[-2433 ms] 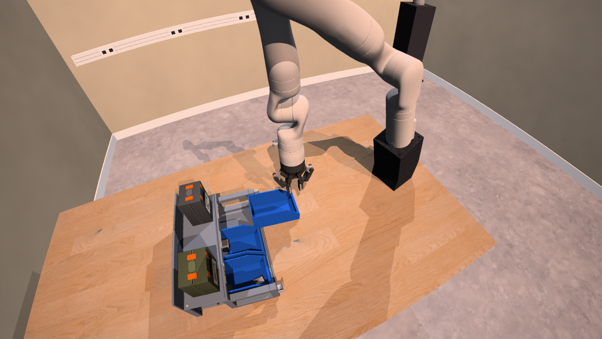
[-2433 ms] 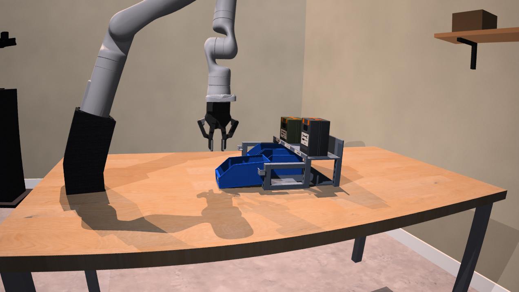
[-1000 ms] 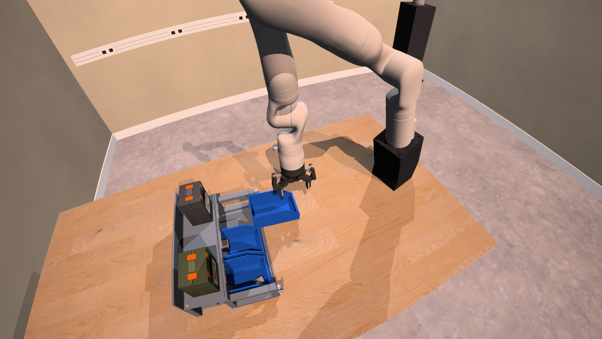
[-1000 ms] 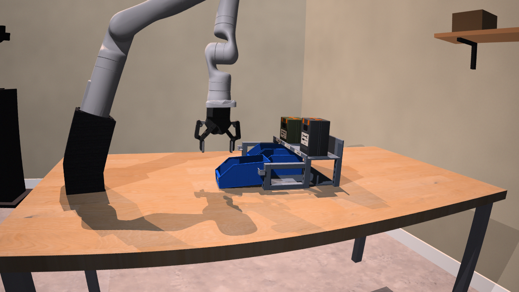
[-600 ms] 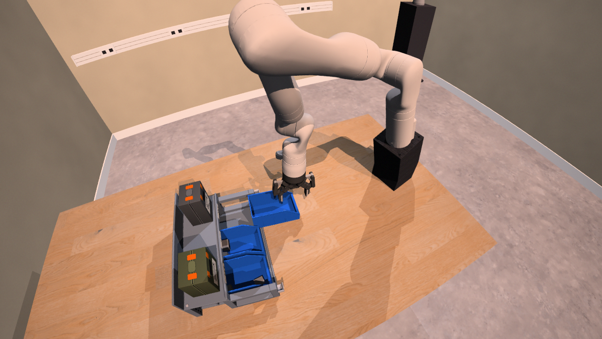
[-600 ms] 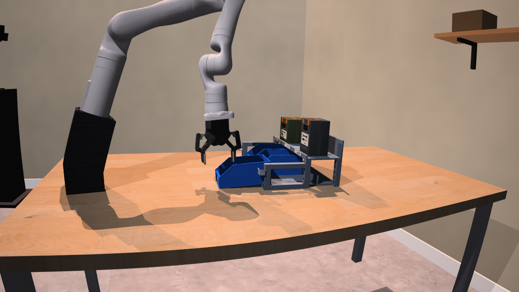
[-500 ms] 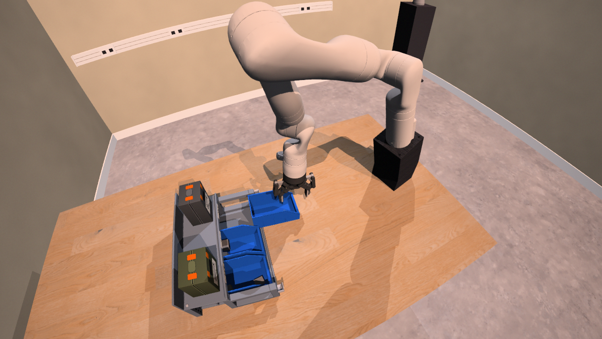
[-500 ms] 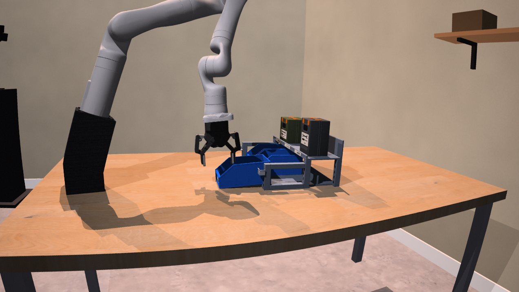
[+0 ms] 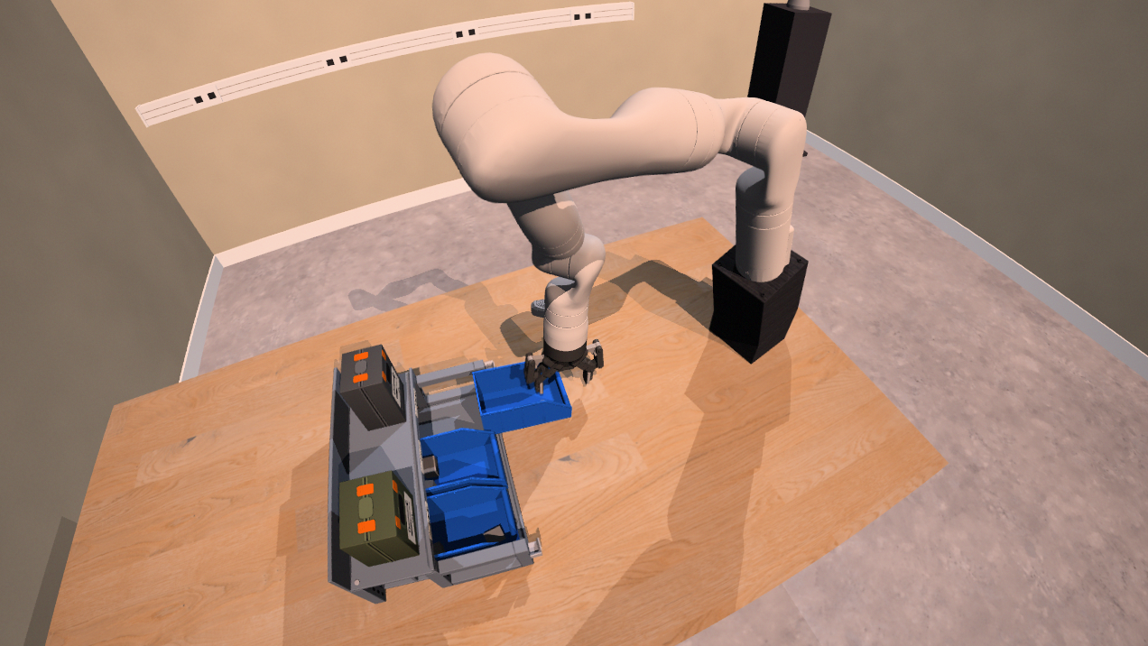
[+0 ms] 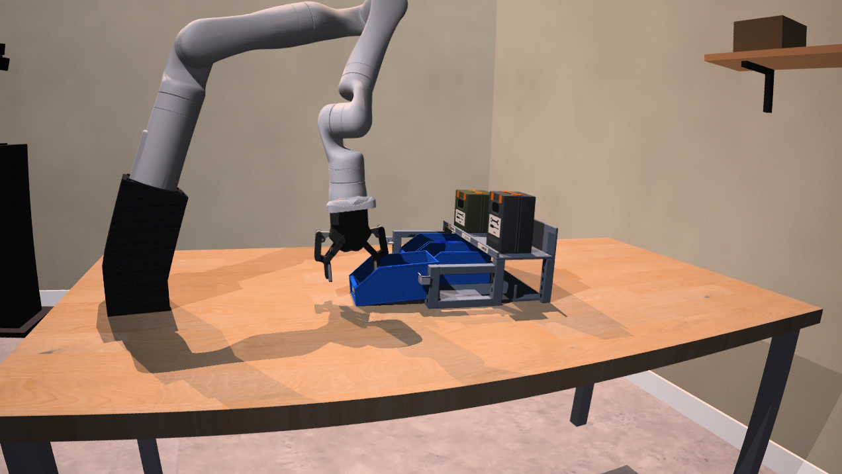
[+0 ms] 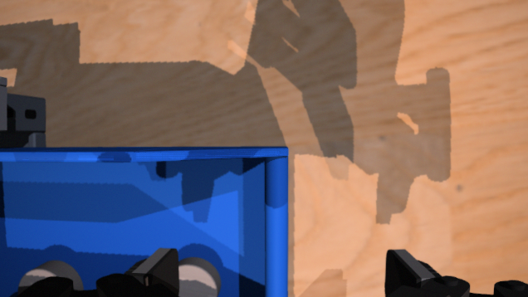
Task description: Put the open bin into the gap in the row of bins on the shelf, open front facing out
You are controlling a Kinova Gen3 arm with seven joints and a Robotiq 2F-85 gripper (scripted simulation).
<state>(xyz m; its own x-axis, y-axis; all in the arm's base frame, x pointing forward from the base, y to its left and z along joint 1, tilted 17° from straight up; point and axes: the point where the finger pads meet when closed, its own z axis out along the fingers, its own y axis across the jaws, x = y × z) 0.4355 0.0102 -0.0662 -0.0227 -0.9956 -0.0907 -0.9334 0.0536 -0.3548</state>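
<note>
Right now the grey round part is 50 mm ahead of my hand, 30 mm below it and 20 mm to the left of it. The rest, counted from my hand: grey shelf 270 mm ahead, 100 mm to the left, 20 mm above; black case 330 mm ahead, 120 mm above, 20 mm to the right; green case 340 mm ahead, 220 mm to the left, 100 mm above.
</note>
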